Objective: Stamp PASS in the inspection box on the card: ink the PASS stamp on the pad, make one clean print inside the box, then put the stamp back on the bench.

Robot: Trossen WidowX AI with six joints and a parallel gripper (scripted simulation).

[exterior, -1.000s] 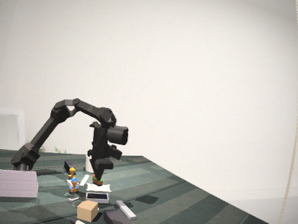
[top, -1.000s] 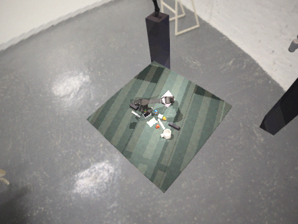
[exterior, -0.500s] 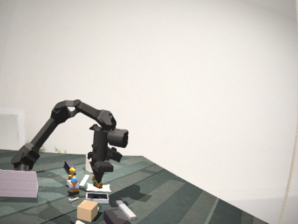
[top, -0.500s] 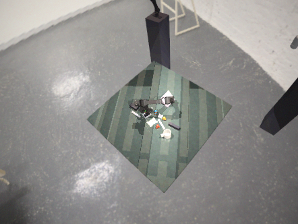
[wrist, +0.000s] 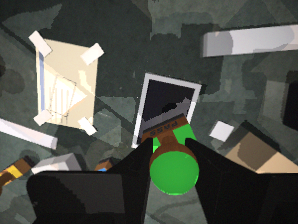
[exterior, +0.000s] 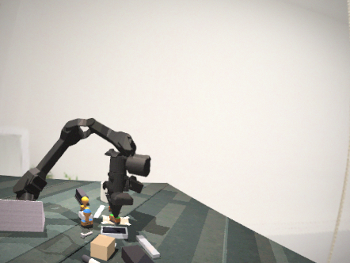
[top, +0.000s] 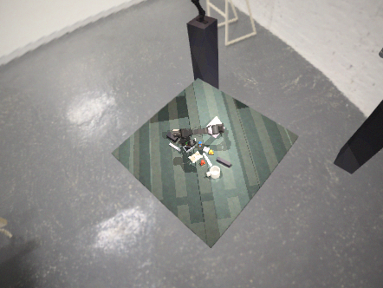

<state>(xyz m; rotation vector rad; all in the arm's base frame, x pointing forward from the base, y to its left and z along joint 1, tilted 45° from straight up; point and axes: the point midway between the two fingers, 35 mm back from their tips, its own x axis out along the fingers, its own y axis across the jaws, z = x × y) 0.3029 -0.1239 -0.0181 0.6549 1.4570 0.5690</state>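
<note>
The ink pad lies 70 mm below my gripper tip. The rest, counted from my gripper tip: pass stamp: right at my gripper tip; then blue-knobbed stamp: 80 mm to the left, 80 mm behind, 50 mm below; then cream card: 120 mm to the left, 70 mm below, 40 mm ahead.
</note>
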